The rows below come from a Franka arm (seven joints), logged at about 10 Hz.
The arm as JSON. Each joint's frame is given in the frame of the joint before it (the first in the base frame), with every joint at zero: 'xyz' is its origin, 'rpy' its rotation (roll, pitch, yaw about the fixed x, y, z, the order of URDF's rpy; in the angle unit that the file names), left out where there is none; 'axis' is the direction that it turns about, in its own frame. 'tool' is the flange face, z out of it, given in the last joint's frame.
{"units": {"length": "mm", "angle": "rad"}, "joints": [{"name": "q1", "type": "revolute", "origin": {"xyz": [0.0, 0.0, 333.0], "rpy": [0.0, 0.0, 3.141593]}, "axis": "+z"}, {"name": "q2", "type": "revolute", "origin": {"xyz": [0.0, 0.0, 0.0], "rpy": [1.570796, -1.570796, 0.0]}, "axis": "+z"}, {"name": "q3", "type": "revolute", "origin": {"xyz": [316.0, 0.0, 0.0], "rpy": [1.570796, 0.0, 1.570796]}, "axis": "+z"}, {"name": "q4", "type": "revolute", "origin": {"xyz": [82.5, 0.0, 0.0], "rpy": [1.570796, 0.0, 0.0]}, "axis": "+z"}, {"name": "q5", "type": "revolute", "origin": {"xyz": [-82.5, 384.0, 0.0], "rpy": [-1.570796, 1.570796, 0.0]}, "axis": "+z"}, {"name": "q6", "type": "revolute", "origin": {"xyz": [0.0, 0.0, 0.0], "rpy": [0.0, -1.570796, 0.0]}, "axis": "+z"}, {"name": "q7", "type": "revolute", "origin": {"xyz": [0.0, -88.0, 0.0], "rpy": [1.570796, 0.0, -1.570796]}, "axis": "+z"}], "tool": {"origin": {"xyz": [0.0, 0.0, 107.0]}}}
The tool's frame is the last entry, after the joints.
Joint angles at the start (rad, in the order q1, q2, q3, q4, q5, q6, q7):
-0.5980 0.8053 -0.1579 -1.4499 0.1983 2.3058 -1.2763
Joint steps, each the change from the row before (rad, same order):
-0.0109 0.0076 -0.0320 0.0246 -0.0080 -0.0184 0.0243
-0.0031 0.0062 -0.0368 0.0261 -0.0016 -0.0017 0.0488
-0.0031 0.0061 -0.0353 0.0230 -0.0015 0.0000 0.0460
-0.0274 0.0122 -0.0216 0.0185 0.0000 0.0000 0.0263
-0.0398 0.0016 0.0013 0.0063 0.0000 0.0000 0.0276
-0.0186 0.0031 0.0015 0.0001 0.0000 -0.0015 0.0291
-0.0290 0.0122 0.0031 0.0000 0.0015 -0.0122 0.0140
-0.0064 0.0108 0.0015 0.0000 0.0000 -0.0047 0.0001
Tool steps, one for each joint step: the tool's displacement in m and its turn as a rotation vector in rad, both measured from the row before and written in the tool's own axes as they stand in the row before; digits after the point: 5 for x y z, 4 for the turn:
-0.02139 0.01394 -0.00652 -0.0134 -0.0264 0.0469
-0.01721 0.01522 -0.00984 -0.0326 -0.0177 0.0701
-0.01605 0.01495 -0.00849 -0.0319 -0.0166 0.0661
-0.02593 0.01788 -0.00002 -0.0172 -0.0156 0.0628
-0.02430 0.01505 0.00043 -0.0037 -0.0023 0.0652
-0.01151 0.00602 0.00331 0.0040 -0.0044 0.0464
-0.01840 0.00733 0.01138 0.0212 -0.0153 0.0409
-0.00436 0.00002 0.00858 0.0124 -0.0098 0.0047

